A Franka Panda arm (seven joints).
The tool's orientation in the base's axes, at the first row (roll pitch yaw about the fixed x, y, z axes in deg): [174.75, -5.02, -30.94]
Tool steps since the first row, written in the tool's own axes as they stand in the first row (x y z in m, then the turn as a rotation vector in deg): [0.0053, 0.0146, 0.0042, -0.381, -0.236, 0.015]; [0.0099, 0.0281, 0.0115, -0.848, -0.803, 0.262]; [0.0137, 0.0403, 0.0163, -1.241, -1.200, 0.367]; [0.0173, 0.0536, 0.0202, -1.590, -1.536, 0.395]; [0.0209, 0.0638, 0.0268, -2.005, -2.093, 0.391]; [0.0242, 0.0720, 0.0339, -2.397, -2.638, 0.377]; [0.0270, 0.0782, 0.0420, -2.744, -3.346, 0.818]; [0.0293, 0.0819, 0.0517, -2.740, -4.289, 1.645]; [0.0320, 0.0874, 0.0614, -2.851, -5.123, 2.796]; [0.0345, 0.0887, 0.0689, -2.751, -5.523, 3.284]
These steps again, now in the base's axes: [-0.0029, -0.0156, -0.0024, -0.203, 0.394, -0.070]; [-0.0058, -0.0304, -0.0080, -0.301, 1.085, -0.407]; [-0.0088, -0.0433, -0.0113, -0.428, 1.610, -0.582]; [-0.0125, -0.0569, -0.0136, -0.551, 2.071, -0.671]; [-0.0145, -0.0682, -0.0189, -0.616, 2.758, -0.754]; [-0.0157, -0.0778, -0.0249, -0.669, 3.423, -0.824]; [-0.0163, -0.0855, -0.0322, -0.586, 4.149, -1.357]; [-0.0160, -0.0910, -0.0413, -0.070, 4.846, -2.263]; [-0.0163, -0.0982, -0.0501, 0.300, 5.470, -3.490]; [-0.0146, -0.1016, -0.0572, 0.606, 5.699, -4.002]
